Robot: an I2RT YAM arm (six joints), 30 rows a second.
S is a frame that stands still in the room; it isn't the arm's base.
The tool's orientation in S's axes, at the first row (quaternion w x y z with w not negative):
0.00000 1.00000 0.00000 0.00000
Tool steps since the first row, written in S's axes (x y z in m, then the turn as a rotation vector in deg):
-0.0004 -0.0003 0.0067 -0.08 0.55 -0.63
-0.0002 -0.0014 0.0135 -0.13 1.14 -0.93
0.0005 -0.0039 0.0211 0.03 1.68 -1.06
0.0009 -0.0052 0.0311 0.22 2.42 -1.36
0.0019 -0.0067 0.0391 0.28 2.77 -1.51
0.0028 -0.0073 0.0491 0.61 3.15 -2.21
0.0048 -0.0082 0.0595 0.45 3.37 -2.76
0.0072 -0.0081 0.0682 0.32 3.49 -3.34
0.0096 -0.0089 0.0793 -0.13 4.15 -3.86
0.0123 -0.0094 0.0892 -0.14 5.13 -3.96
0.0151 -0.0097 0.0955 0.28 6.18 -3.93
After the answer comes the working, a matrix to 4 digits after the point.
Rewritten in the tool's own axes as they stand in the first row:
-0.0004 0.0003 -0.0067 -0.08 -0.55 0.63
-0.0002 0.0014 -0.0135 -0.13 -1.14 0.93
0.0005 0.0039 -0.0211 0.03 -1.68 1.06
0.0009 0.0052 -0.0311 0.22 -2.42 1.36
0.0019 0.0067 -0.0391 0.28 -2.77 1.51
0.0028 0.0073 -0.0491 0.61 -3.15 2.21
0.0048 0.0082 -0.0595 0.45 -3.37 2.76
0.0072 0.0081 -0.0682 0.32 -3.49 3.34
0.0096 0.0089 -0.0793 -0.13 -4.15 3.86
0.0123 0.0094 -0.0892 -0.14 -5.13 3.96
0.0151 0.0097 -0.0955 0.28 -6.18 3.93

The tool's axes in the first row as the columns of a matrix, in S's axes (rounded; the answer above uses it unrounded):
1.0000 0.0000 0.0000
0.0000 -1.0000 0.0000
0.0000 0.0000 -1.0000

